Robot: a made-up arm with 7 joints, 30 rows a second.
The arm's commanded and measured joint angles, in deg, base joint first. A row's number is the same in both.
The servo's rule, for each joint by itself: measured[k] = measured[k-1] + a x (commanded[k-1-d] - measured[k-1]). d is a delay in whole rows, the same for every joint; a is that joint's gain. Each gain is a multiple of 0.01, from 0.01 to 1. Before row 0 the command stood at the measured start. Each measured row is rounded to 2 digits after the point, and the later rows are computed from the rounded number. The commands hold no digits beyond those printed.
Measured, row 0: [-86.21 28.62 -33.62 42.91 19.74 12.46 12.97]
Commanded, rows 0 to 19: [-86.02 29.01 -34.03 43.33 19.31 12.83 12.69]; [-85.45 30.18 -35.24 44.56 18.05 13.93 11.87]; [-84.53 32.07 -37.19 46.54 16.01 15.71 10.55]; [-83.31 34.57 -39.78 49.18 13.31 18.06 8.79]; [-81.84 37.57 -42.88 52.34 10.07 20.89 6.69]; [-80.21 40.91 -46.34 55.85 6.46 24.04 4.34]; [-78.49 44.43 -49.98 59.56 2.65 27.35 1.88]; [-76.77 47.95 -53.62 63.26 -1.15 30.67 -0.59]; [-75.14 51.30 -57.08 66.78 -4.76 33.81 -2.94]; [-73.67 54.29 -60.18 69.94 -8.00 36.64 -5.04]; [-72.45 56.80 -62.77 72.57 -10.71 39.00 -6.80]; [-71.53 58.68 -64.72 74.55 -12.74 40.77 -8.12]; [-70.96 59.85 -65.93 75.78 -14.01 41.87 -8.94]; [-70.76 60.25 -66.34 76.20 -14.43 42.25 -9.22]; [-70.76 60.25 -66.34 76.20 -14.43 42.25 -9.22]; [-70.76 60.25 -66.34 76.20 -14.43 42.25 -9.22]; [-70.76 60.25 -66.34 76.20 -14.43 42.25 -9.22]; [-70.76 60.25 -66.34 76.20 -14.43 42.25 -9.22]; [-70.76 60.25 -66.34 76.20 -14.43 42.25 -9.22]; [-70.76 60.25 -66.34 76.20 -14.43 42.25 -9.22]
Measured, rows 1 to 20: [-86.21 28.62 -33.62 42.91 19.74 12.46 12.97]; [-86.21 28.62 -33.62 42.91 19.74 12.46 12.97]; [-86.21 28.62 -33.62 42.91 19.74 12.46 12.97]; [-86.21 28.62 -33.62 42.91 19.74 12.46 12.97]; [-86.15 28.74 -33.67 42.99 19.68 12.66 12.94]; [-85.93 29.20 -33.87 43.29 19.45 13.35 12.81]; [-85.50 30.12 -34.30 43.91 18.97 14.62 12.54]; [-84.82 31.54 -35.01 44.91 18.18 16.48 12.09]; [-83.90 33.47 -36.03 46.32 17.04 18.86 11.44]; [-82.76 35.85 -37.37 48.13 15.56 21.66 10.59]; [-81.44 38.60 -39.01 50.30 13.75 24.73 9.54]; [-79.99 41.59 -40.91 52.76 11.66 27.94 8.32]; [-78.49 44.70 -43.01 55.42 9.36 31.11 6.97]; [-77.00 47.77 -45.24 58.18 6.93 34.10 5.53]; [-75.59 50.66 -47.52 60.91 4.46 36.75 4.05]; [-74.33 53.23 -49.76 63.50 2.05 38.92 2.59]; [-73.29 55.35 -51.86 65.83 -0.20 40.51 1.21]; [-72.51 56.92 -53.74 67.80 -2.19 41.45 -0.04]; [-71.97 57.99 -55.38 69.40 -3.90 41.88 -1.14]; [-71.59 58.71 -56.80 70.69 -5.37 42.08 -2.11]
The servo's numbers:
d 4
a 0.31 0.32 0.13 0.19 0.14 0.54 0.12

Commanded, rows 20 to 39: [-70.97 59.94 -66.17 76.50 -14.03 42.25 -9.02]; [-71.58 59.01 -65.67 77.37 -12.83 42.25 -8.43]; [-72.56 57.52 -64.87 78.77 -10.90 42.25 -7.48]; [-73.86 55.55 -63.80 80.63 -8.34 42.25 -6.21]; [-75.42 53.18 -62.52 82.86 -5.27 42.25 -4.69]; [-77.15 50.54 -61.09 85.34 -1.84 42.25 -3.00]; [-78.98 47.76 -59.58 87.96 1.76 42.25 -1.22]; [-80.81 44.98 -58.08 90.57 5.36 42.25 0.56]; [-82.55 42.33 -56.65 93.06 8.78 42.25 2.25]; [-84.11 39.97 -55.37 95.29 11.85 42.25 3.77]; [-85.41 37.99 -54.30 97.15 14.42 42.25 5.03]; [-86.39 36.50 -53.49 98.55 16.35 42.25 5.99]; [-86.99 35.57 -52.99 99.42 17.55 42.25 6.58]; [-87.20 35.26 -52.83 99.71 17.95 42.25 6.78]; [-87.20 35.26 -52.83 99.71 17.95 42.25 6.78]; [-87.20 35.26 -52.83 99.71 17.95 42.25 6.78]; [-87.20 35.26 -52.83 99.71 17.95 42.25 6.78]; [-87.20 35.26 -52.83 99.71 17.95 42.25 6.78]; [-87.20 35.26 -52.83 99.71 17.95 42.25 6.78]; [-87.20 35.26 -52.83 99.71 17.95 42.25 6.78]
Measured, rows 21 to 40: [-71.33 59.20 -58.04 71.74 -6.64 42.17 -2.96]; [-71.15 59.54 -59.12 72.59 -7.73 42.21 -3.71]; [-71.03 59.77 -60.06 73.28 -8.67 42.23 -4.37]; [-70.95 59.92 -60.88 73.83 -9.48 42.24 -4.95]; [-70.96 59.93 -61.57 74.34 -10.12 42.25 -5.44]; [-71.15 59.64 -62.10 74.92 -10.50 42.25 -5.80]; [-71.59 58.96 -62.46 75.65 -10.56 42.25 -6.00]; [-72.29 57.87 -62.63 76.60 -10.25 42.25 -6.03]; [-73.26 56.37 -62.62 77.79 -9.55 42.25 -5.87]; [-74.47 54.50 -62.42 79.22 -8.47 42.25 -5.53]; [-75.87 52.34 -62.05 80.88 -7.04 42.25 -5.01]; [-77.40 49.98 -61.53 82.72 -5.30 42.25 -4.34]; [-79.00 47.53 -60.90 84.68 -3.33 42.25 -3.55]; [-80.58 45.11 -60.18 86.70 -1.20 42.25 -2.67]; [-82.08 42.83 -59.42 88.69 0.99 42.25 -1.75]; [-83.42 40.80 -58.65 90.56 3.14 42.25 -0.82]; [-84.53 39.13 -57.91 92.24 5.16 42.25 0.07]; [-85.36 37.89 -57.25 93.66 6.95 42.25 0.88]; [-85.93 37.05 -56.68 94.81 8.49 42.25 1.59]; [-86.32 36.48 -56.18 95.74 9.81 42.25 2.21]
